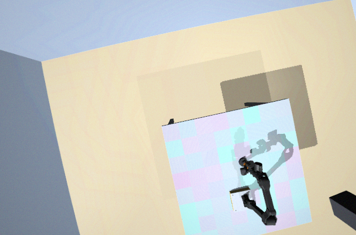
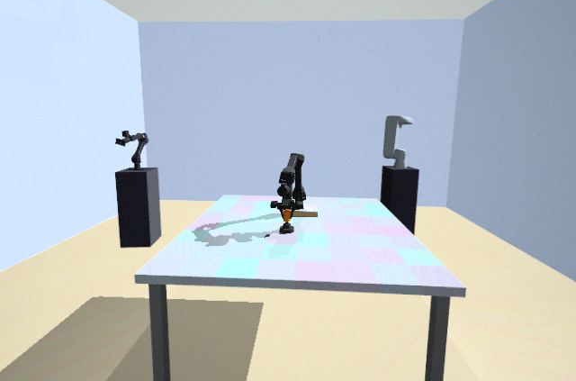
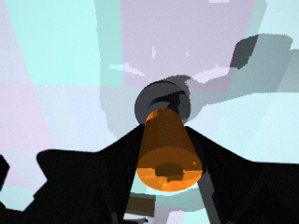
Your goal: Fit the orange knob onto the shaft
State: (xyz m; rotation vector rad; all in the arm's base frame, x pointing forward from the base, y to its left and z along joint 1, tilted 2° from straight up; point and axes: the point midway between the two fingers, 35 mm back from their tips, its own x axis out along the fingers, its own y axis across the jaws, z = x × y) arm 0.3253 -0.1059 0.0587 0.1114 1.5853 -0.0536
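The orange knob lies 2 cm above my gripper tip. The rest, counted from my gripper tip: round pedestal: 4 cm below.
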